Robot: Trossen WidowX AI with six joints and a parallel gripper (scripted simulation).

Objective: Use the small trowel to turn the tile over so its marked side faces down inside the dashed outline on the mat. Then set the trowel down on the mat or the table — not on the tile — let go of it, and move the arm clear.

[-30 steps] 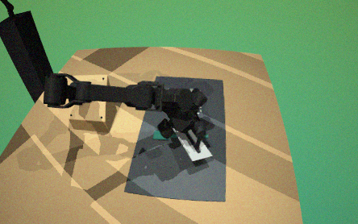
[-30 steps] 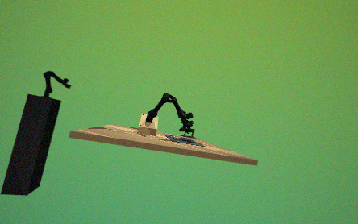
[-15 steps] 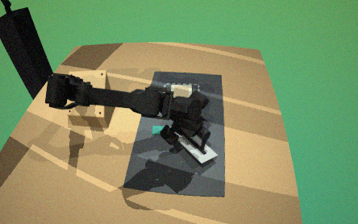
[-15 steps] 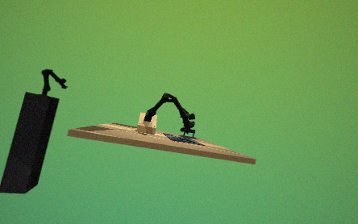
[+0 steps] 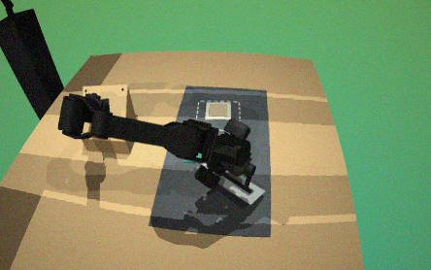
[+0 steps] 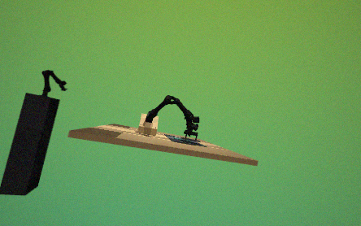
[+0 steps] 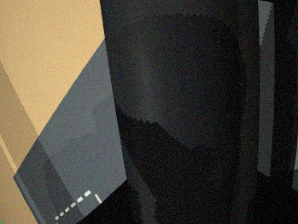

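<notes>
The teal trowel is 7 cm behind my gripper tip, 6 cm to the left of it and 6 cm below it. Also, from my gripper tip: cream tile (5 cm behind, 28 cm to the left, 6 cm below); dark grey mat (4 cm behind, 11 cm to the left, 8 cm below).
</notes>
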